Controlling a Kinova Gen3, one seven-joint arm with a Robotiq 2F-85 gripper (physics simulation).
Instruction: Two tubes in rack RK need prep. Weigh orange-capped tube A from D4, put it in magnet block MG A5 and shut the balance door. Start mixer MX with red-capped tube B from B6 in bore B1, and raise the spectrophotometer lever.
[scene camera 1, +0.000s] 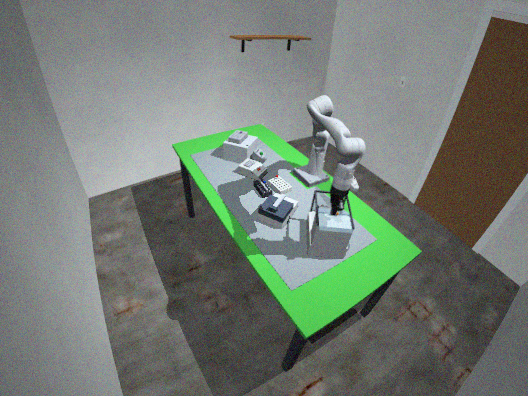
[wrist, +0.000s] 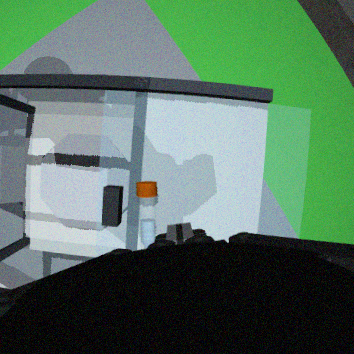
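Note:
The balance (scene camera 1: 332, 242) (wrist: 200, 90) is a dark-framed glass case on a pale body. The orange-capped tube A (scene camera 1: 337, 213) (wrist: 147, 189) is at the balance, beside a grey upright edge and a dark block handle (wrist: 112, 205); its clear body points toward the gripper in the wrist view. My gripper (scene camera 1: 336, 211) (wrist: 180, 239) is shut and empty, over the balance, its tips right of the tube's lower body in the wrist view. The white rack (scene camera 1: 279, 184) has a small red spot (scene camera 1: 276, 176) at its back edge. A black block (scene camera 1: 262, 188) stands beside the rack.
A dark-topped device (scene camera 1: 276, 208) stands between the rack and the balance. A pale sloped device (scene camera 1: 250, 167) with a red spot stands behind the black block. A white box-shaped instrument (scene camera 1: 240, 144) and a small device with a green spot (scene camera 1: 259, 154) stand at the far end.

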